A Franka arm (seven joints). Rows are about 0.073 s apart.
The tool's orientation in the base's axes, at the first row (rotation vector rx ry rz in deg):
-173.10, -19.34, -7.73
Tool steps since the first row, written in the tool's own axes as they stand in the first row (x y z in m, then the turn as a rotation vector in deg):
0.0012, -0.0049, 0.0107, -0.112, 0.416, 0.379
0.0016, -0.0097, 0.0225, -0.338, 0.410, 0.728
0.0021, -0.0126, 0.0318, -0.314, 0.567, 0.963
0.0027, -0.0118, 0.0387, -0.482, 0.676, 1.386
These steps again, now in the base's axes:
0.0009, 0.0062, -0.0101, 0.014, -0.387, -0.423
0.0011, 0.0122, -0.0213, -0.181, -0.392, -0.791
0.0017, 0.0161, -0.0302, -0.104, -0.514, -1.035
0.0030, 0.0162, -0.0371, -0.210, -0.611, -1.481

